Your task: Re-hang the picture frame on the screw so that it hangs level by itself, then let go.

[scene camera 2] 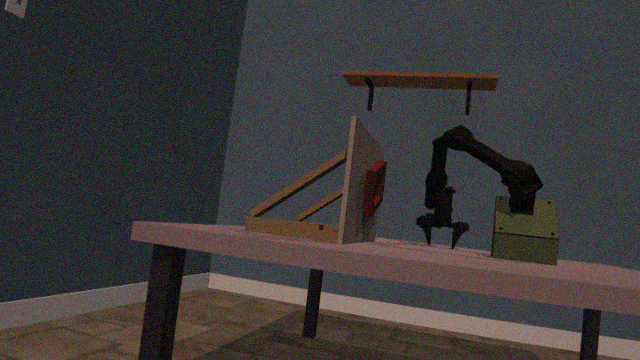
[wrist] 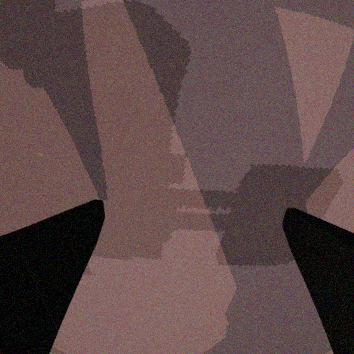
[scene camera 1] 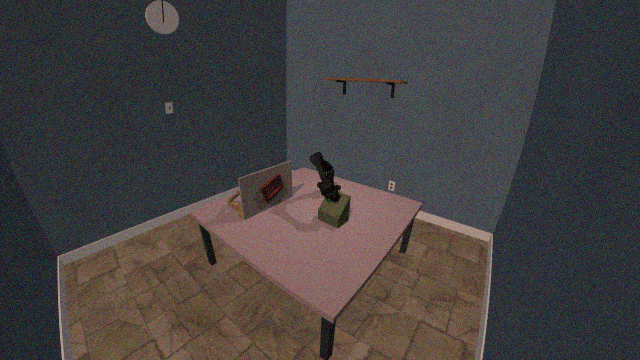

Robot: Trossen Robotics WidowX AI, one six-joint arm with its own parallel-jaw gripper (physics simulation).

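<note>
The red picture frame (scene camera 1: 271,182) (scene camera 2: 372,190) is on the face of the upright grey board (scene camera 1: 252,196) (scene camera 2: 352,205). It sits tilted against the board's edges, its right side higher in scene camera 1. The screw cannot be made out. My gripper (scene camera 2: 441,246) (wrist: 195,213) is open and empty, with its fingers pointing down, low over the table between the board and the arm's base. It stands apart from the picture frame. In scene camera 1 its fingertips cannot be made out against the dark arm.
The green base block (scene camera 1: 334,210) (scene camera 2: 525,240) carries the arm on the pink table (scene camera 1: 300,250) (scene camera 2: 450,267). Wooden braces (scene camera 2: 300,182) support the board from behind. A wall shelf (scene camera 1: 367,80) (scene camera 2: 420,80) is mounted higher up. Shadows fall across the tabletop in the wrist view.
</note>
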